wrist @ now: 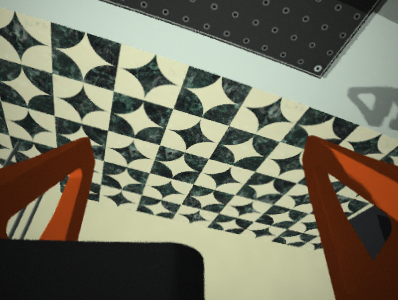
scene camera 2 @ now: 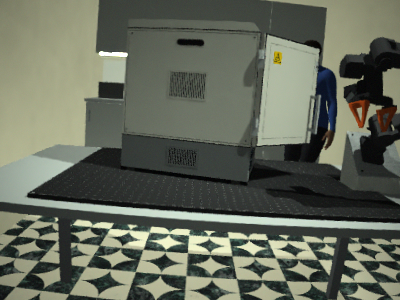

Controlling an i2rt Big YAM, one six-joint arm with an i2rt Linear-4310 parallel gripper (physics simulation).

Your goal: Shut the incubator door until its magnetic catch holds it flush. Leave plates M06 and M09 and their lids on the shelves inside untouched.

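Pixels of known places: gripper, fingertip midpoint: (wrist: 198,148) (scene camera 2: 372,129); arm's base, origin of the base link: (scene camera 2: 370,151).
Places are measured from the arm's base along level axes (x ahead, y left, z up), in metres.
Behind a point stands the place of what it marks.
The grey incubator (scene camera 2: 192,110) @[x 0.703, y 0.129, z 0.105 m] stands on the black perforated mat, its vented side toward scene camera 2. Its white door (scene camera 2: 290,90) @[x 0.362, y 0.068, z 0.202 m] stands wide open to the right, hinged at the body's right edge, with a yellow warning label and a bar handle (scene camera 2: 314,115) @[x 0.248, y 0.006, z 0.118 m] near its free edge. My gripper (scene camera 2: 372,120) @[x 0.153, y 0.330, z 0.107 m] (wrist: 198,148) @[x 0.153, y 0.330, z 0.107 m] is open with nothing between its orange fingers. It hangs to the right of the door, apart from it. The incubator does not show in the wrist view. Plates M06 and M09, their lids and the shelves are hidden behind the incubator's side wall.
The black mat (scene camera 2: 150,192) @[x 0.794, y 0.339, z -0.136 m] (wrist: 260,30) @[x 0.080, y 0.375, z -0.136 m] lies on the pale table (scene camera 2: 20,182) @[x 1.223, y 0.342, z -0.149 m] (wrist: 165,37) @[x 0.178, y 0.439, z -0.149 m]. The arm's grey base block (scene camera 2: 360,170) @[x 0.061, y 0.072, z -0.067 m] stands at the table's right. A person in blue (scene camera 2: 328,95) stands behind the door. Cabinets (scene camera 2: 104,122) line the back wall.
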